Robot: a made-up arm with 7 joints.
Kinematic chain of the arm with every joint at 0, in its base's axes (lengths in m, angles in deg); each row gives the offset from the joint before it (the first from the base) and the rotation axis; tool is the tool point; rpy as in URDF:
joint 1: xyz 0 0 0.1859 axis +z
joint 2: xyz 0 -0.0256 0.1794 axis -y
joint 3: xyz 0 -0.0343 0.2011 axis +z
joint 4: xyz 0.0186 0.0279 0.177 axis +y
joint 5: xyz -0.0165 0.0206 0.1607 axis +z
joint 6: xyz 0 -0.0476 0.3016 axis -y
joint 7: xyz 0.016 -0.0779 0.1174 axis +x
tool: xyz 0 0 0 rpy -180 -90 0
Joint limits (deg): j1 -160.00..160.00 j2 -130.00..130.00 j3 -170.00..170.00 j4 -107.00..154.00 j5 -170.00..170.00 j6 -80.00..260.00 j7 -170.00..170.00
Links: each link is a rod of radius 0.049 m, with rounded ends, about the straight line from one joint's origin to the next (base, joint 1, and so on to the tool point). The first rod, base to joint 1, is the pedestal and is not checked.
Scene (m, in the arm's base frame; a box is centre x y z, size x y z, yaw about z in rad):
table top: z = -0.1
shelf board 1: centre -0.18 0.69 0.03 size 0.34 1 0.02 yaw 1.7
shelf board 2: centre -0.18 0.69 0.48 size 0.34 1 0.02 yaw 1.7
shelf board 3: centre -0.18 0.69 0.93 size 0.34 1 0.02 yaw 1.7
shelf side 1: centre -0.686 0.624 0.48 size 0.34 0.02 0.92 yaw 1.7
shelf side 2: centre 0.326 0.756 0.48 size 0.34 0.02 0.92 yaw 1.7
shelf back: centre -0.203 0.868 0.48 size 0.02 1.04 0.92 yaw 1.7
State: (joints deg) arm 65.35 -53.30 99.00 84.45 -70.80 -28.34 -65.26
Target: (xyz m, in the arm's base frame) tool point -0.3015 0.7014 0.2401
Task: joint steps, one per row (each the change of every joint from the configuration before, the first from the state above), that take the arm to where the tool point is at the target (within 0.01 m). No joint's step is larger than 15 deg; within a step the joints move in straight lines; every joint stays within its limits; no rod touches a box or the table.
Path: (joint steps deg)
1: -6.57 -2.83 9.66 10.49 1.60 -3.49 0.00
2: -6.57 -2.84 9.66 10.49 1.60 -3.48 0.00
3: -6.58 -2.83 9.66 10.49 1.60 -3.49 0.00
4: 2.37 -3.17 -11.23 3.15 2.77 -1.17 0.00
5: 2.37 -3.18 -11.23 3.14 2.76 -1.17 0.00
6: 2.37 -3.17 -11.24 3.15 2.77 -1.17 0.00
7: 2.37 -3.17 -11.23 3.14 2.76 -1.17 0.00
8: 5.39 -2.36 -1.74 -12.49 -3.49 4.10 0.00
9: 5.39 -2.37 -1.75 -12.50 -3.49 4.10 0.00
10: 5.40 -2.36 -1.74 -12.49 -3.49 4.10 0.00
11: 5.39 -2.36 -1.74 -12.50 -3.49 4.10 0.00

